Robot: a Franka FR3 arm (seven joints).
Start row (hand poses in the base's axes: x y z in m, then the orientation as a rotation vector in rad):
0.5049, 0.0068, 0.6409, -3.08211, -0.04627, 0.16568
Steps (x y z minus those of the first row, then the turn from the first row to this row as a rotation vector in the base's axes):
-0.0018, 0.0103, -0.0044, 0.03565, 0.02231, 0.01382
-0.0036, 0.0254, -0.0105, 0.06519, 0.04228, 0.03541
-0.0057, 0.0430, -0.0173, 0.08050, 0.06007, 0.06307
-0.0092, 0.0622, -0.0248, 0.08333, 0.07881, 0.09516
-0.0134, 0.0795, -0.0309, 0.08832, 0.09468, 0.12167
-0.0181, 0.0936, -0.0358, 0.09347, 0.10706, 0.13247
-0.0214, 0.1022, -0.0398, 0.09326, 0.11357, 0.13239
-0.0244, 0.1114, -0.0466, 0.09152, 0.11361, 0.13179
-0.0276, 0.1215, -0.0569, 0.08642, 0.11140, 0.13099
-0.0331, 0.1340, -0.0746, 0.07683, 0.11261, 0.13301
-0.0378, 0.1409, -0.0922, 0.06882, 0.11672, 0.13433
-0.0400, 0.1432, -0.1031, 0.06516, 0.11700, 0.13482
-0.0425, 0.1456, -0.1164, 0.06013, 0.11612, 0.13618
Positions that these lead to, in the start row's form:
0.5031, 0.0171, 0.6365, -3.04454, -0.06882, 0.19763
0.5013, 0.0322, 0.6304, -3.01290, -0.10238, 0.22620
0.4992, 0.0498, 0.6236, -2.99501, -0.14400, 0.25264
0.4957, 0.0690, 0.6161, -2.98843, -0.19155, 0.28177
0.4915, 0.0863, 0.6100, -2.97954, -0.23077, 0.30602
0.4868, 0.1004, 0.6051, -2.97162, -0.24645, 0.32431
0.4835, 0.1090, 0.6011, -2.97070, -0.24604, 0.33404
0.4805, 0.1182, 0.5943, -2.97246, -0.24513, 0.33429
0.4773, 0.1283, 0.5840, -2.97797, -0.24400, 0.33161
0.4718, 0.1408, 0.5663, -2.98713, -0.24693, 0.33471
0.4671, 0.1477, 0.5487, -2.99425, -0.24870, 0.34195
0.4649, 0.1500, 0.5378, -2.99780, -0.24941, 0.34287
0.4624, 0.1524, 0.5245, -3.00285, -0.25148, 0.34225

